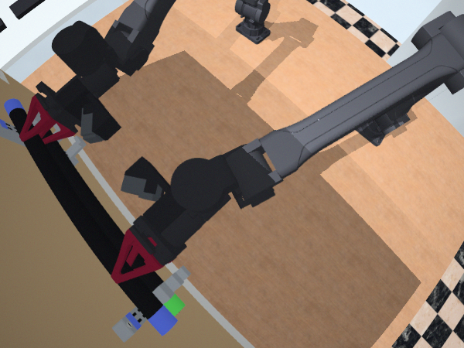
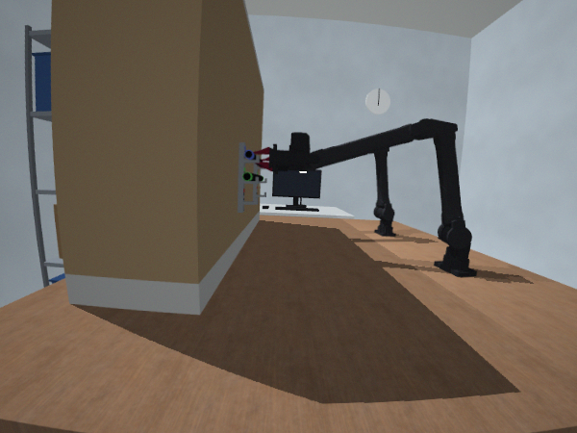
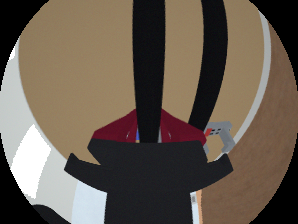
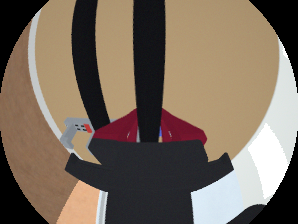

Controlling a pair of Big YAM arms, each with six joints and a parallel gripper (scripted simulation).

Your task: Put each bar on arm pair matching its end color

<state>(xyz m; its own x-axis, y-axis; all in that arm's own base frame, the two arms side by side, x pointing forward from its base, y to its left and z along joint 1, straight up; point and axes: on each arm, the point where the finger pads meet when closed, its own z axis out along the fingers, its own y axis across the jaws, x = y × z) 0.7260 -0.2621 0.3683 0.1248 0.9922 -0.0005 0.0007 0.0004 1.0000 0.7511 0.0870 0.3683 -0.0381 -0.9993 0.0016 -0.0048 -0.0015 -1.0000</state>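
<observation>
The blue-ended bar is 15 cm to the left of my right hand. Round my right hand: brown wall: 19 cm ahead, 17 cm to the left, 8 cm above; then green-ended bar: 15 cm to the left, 8 cm below, 1 cm ahead.
</observation>
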